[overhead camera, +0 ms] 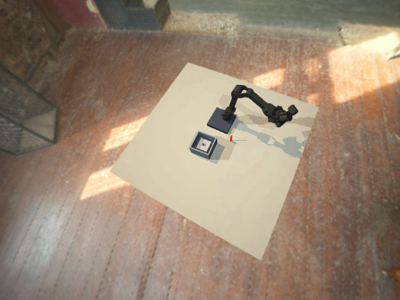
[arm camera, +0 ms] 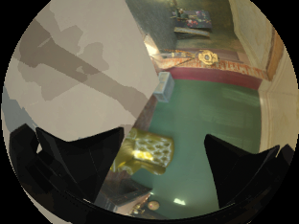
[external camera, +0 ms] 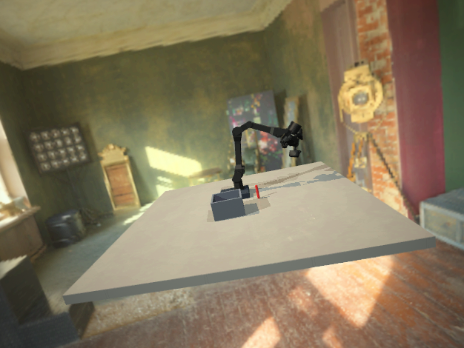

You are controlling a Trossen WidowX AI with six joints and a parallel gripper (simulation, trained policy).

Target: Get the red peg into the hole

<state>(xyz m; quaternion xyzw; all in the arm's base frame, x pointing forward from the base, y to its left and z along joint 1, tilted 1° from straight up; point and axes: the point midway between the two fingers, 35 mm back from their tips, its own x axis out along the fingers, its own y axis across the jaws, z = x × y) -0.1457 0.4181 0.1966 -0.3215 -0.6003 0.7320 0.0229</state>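
The red peg lies 32 cm ahead of my gripper tip, 30 cm to the right of it and 17 cm below it. Also, from my gripper tip: grey box: 49 cm ahead, 44 cm to the right, 18 cm below.
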